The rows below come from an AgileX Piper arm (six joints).
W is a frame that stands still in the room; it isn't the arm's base.
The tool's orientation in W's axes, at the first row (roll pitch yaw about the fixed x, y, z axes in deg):
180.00, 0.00, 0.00
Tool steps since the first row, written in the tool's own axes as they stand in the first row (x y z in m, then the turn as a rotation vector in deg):
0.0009, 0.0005, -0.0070, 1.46, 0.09, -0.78
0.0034, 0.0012, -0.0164, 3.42, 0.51, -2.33
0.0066, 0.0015, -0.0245, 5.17, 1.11, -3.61
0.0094, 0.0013, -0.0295, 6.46, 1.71, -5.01
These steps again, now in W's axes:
0.0009, -0.0005, 0.0070, 1.46, -0.09, 0.78
0.0034, -0.0012, 0.0164, 3.42, -0.51, 2.33
0.0066, -0.0015, 0.0245, 5.17, -1.11, 3.61
0.0094, -0.0013, 0.0295, 6.46, -1.71, 5.01

